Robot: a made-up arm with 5 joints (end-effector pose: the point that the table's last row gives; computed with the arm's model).
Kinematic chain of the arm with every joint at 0, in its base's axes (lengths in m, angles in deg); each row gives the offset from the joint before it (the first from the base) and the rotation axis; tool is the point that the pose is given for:
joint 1: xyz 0 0 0.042 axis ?
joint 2: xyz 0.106 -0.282 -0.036 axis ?
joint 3: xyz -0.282 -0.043 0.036 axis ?
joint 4: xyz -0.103 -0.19 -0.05 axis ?
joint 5: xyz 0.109 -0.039 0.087 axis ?
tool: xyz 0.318 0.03 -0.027
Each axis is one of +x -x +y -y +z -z.
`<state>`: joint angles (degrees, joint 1 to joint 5).
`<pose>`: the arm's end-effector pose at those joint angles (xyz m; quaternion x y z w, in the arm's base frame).
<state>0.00 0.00 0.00 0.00 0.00</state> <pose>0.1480 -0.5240 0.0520 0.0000 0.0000 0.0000 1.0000</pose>
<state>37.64 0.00 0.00 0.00 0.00</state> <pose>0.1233 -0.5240 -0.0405 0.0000 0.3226 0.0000 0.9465</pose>
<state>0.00 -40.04 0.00 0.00 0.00</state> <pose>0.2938 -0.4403 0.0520 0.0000 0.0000 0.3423 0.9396</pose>
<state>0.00 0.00 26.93 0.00 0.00</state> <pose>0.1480 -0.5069 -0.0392 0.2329 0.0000 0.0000 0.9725</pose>
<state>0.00 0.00 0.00 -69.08 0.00</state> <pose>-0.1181 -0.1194 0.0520 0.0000 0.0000 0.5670 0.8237</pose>
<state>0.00 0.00 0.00 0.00 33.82</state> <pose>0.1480 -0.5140 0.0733 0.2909 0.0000 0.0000 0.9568</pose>
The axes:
joint 1: +y
joint 2: -z
joint 3: +x
joint 4: -z
joint 5: +x

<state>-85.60 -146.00 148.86 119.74 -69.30</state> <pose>0.3062 -0.9854 0.4273 -0.8114 0.5078 -0.1360 0.2554</pose>
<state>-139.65 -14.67 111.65 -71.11 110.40</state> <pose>-0.0583 -0.5209 -0.1238 0.2463 -0.3727 -0.8938 0.0403</pose>
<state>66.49 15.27 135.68 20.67 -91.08</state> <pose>-0.1991 -0.0480 -0.2197 0.3001 0.5948 -0.2570 0.7001</pose>
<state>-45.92 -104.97 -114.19 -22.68 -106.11</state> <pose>0.0044 -0.2485 0.1592 0.4683 0.5236 0.3596 0.6142</pose>
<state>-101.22 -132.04 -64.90 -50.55 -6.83</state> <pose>0.0829 -0.3720 0.2232 0.8915 0.2203 -0.2084 0.3365</pose>
